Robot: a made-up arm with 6 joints.
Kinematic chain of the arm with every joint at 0, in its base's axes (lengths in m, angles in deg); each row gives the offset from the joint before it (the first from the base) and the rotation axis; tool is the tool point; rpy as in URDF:
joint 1: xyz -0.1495 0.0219 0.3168 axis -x
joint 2: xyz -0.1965 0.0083 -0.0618 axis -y
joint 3: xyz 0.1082 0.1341 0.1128 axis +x
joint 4: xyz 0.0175 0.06 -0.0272 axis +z
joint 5: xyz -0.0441 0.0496 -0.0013 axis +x
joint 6: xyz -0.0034 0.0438 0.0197 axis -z
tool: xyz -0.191 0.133 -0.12 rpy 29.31 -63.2 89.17
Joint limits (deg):
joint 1: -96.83..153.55
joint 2: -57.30..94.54
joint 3: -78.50..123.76
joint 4: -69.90..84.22
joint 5: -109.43..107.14
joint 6: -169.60..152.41
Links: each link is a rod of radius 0.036 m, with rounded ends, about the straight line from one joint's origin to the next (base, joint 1, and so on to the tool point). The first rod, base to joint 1, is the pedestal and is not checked.
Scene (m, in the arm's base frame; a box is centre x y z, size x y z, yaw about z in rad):
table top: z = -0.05
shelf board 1: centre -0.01 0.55 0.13 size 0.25 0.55 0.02 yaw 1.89
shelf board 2: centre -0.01 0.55 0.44 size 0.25 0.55 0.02 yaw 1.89
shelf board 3: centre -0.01 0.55 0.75 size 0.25 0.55 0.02 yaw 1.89
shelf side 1: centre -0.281 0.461 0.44 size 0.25 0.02 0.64 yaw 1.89
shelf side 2: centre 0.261 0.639 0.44 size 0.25 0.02 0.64 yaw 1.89
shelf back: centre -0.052 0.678 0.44 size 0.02 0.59 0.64 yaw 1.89
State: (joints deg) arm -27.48 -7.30 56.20 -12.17 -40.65 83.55
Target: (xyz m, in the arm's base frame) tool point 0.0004 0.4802 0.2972
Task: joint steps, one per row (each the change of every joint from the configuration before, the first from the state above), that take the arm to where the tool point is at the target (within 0.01 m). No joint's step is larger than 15 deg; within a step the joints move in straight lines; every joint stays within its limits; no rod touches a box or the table.
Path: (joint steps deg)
1: -5.46 4.26 -0.22 -3.29 -2.36 10.48
2: -5.47 4.26 -0.21 -3.30 -2.36 10.47
3: -5.46 4.26 -0.22 -3.29 -2.36 10.48
4: 12.82 -6.69 1.65 -8.96 14.21 -0.37
5: 12.82 -6.69 1.64 -8.95 14.22 -0.36
6: 12.83 -6.68 1.65 -8.96 14.22 -0.36
7: 0.55 -8.19 -1.88 10.85 -9.87 -14.20
8: 0.54 -8.19 -1.87 10.85 -9.88 -14.20

